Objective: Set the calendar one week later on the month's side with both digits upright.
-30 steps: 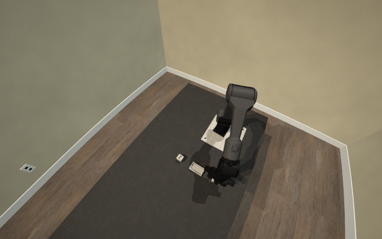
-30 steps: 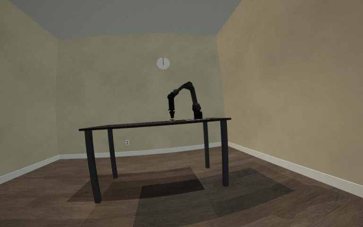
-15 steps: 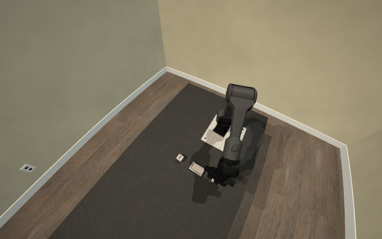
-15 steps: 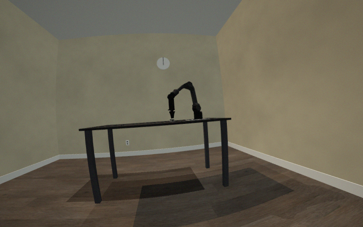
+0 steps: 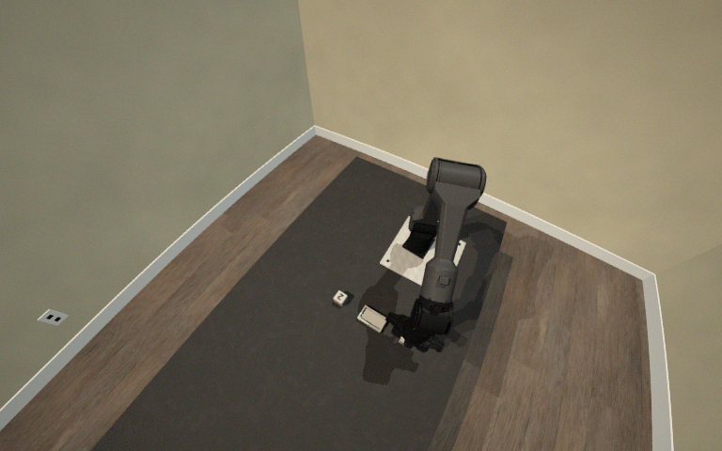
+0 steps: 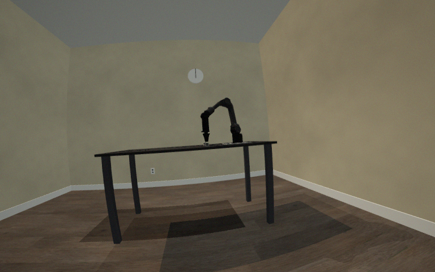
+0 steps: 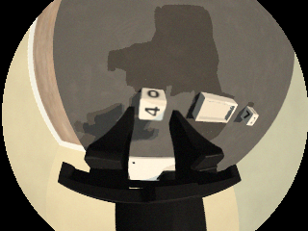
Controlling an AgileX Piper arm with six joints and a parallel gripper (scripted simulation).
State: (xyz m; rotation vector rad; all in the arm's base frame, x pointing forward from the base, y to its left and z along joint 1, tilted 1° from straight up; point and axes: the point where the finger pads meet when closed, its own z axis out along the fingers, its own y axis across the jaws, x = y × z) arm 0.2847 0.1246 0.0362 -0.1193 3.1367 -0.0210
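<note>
The white tray lies 1 cm ahead of my hand, 11 cm to the right of it and 3 cm below it.
</note>
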